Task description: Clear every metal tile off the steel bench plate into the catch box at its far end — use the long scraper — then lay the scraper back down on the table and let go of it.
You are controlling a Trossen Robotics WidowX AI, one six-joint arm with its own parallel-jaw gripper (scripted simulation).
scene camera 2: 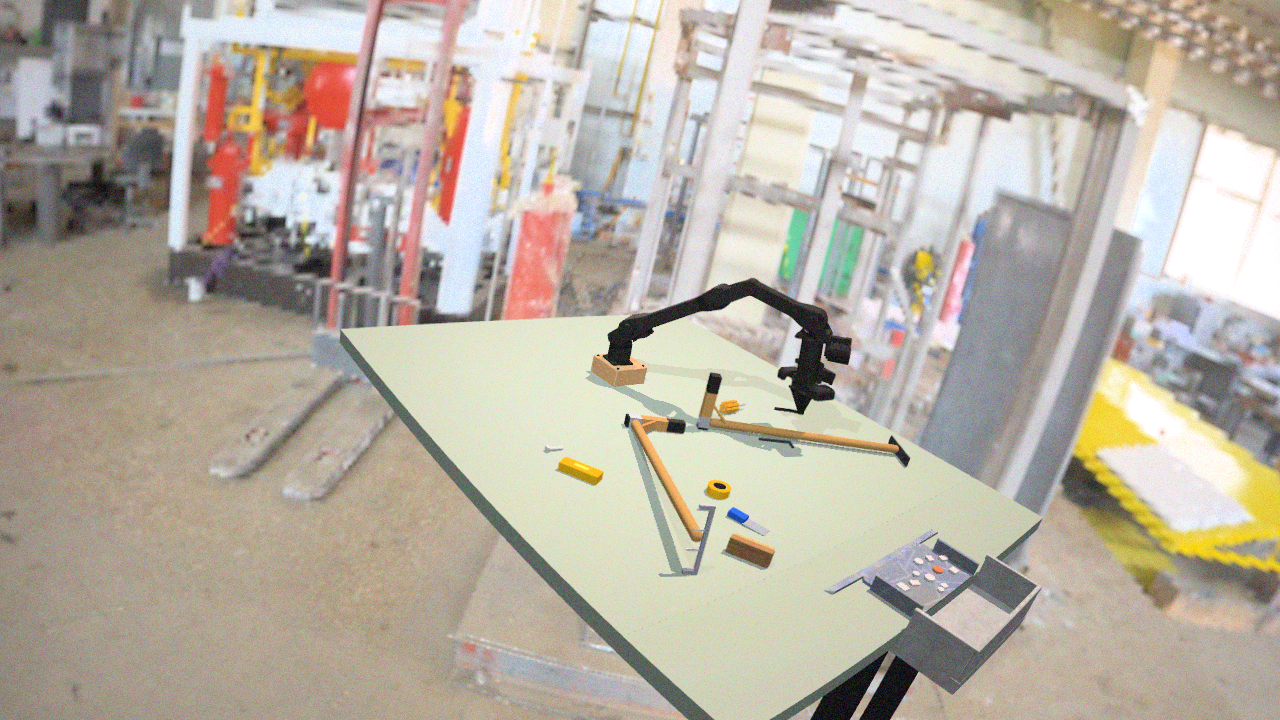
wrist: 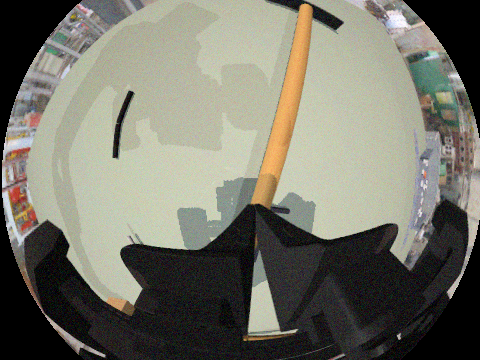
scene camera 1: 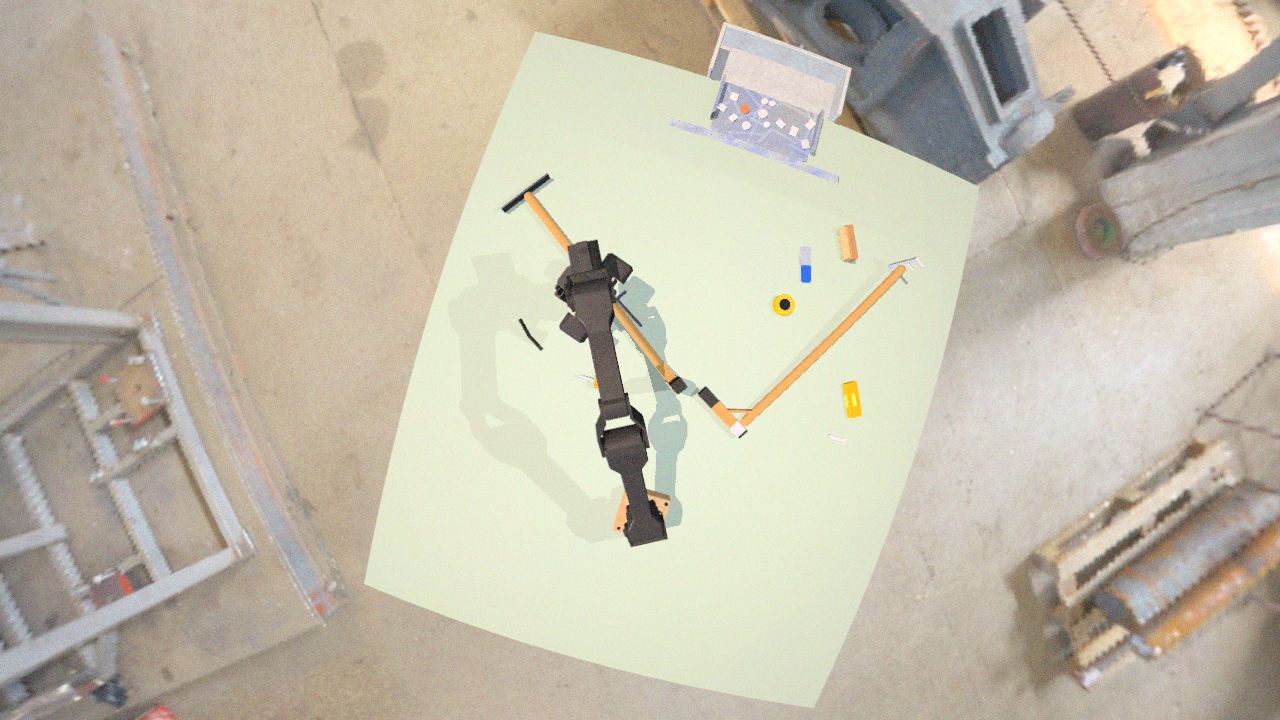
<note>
My gripper is shut, holding nothing. Also in view: a wooden block and a long scraper.
My gripper is seen too in the wrist view and in scene camera 1.
</note>
